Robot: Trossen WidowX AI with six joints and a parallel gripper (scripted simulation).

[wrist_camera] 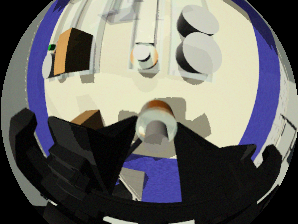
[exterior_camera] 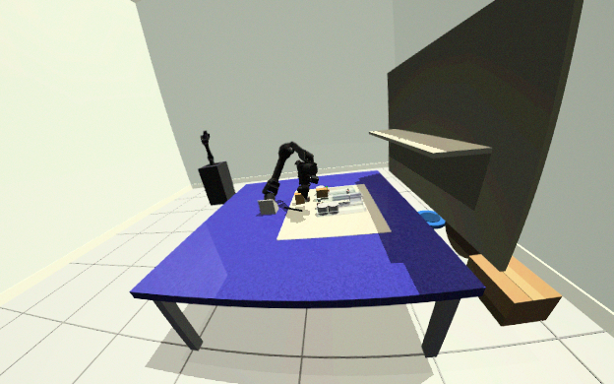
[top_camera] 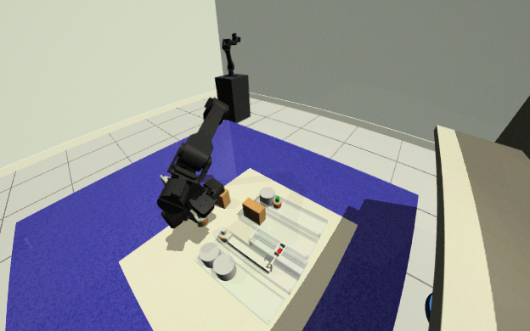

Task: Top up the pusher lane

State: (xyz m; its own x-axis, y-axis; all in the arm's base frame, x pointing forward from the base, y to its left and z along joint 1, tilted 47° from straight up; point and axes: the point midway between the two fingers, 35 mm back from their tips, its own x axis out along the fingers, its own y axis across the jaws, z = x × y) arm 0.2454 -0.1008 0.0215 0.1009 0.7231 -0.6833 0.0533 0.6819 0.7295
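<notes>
Now: gripper tip 150 mm to the right of the brown box, 90 mm short of it and 50 mm above it. Also, from my gripper tip: thin dark upright post (100 mm behind, 80 mm below, 30 mm to the left); red-topped item (250 mm ahead, 60 mm to the left, 20 mm below).
</notes>
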